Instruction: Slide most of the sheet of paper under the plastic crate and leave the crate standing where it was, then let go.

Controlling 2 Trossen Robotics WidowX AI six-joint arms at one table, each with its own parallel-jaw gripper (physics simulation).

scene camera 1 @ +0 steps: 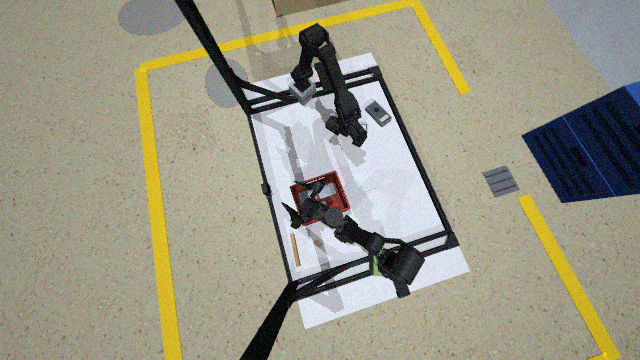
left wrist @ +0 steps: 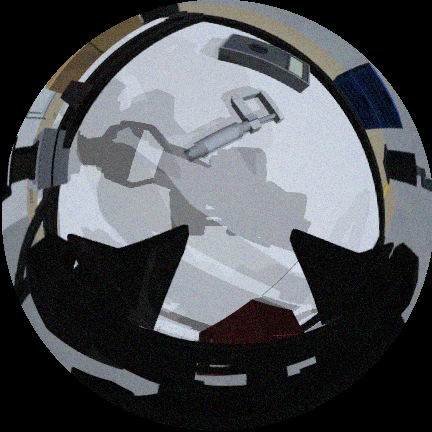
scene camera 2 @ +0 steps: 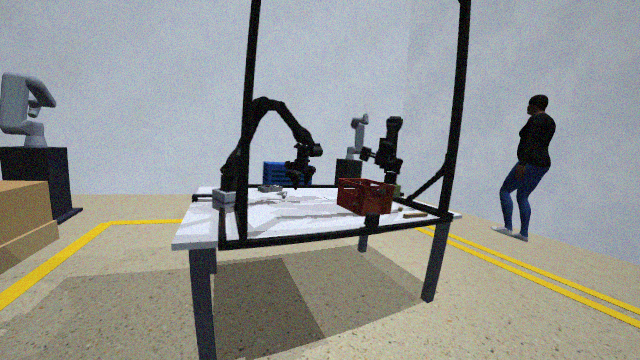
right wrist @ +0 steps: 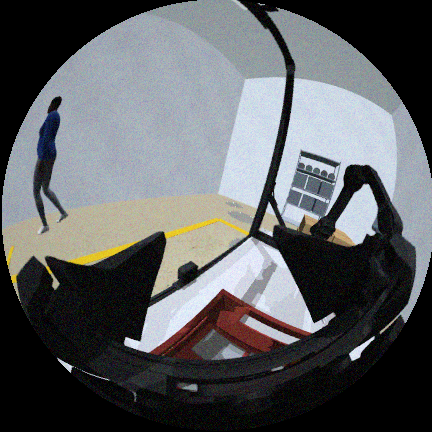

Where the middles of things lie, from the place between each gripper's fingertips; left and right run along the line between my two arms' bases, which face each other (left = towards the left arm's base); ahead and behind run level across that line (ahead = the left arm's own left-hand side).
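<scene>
My left hand is 5 cm above the grey clamp-like tool (left wrist: pixel 250 122), 9 cm short of it and 5 cm to the right of it. The sheet of paper (left wrist: pixel 293 282) is 6 cm below my left hand, 21 cm to the right of it and 3 cm behind it, and the red plastic crate (scene camera 1: pixel 338 200) is 22 cm to the right of that left hand and 23 cm behind it.
As for my right hand, I find it 170 mm above the red plastic crate, 110 mm short of it and 50 mm to the left of it. Counted from my right hand, the sheet of paper is 240 mm below, 300 mm ahead and 30 mm to the right, whereas the grey clamp-like tool is 230 mm below, 420 mm ahead and 220 mm to the left.
</scene>
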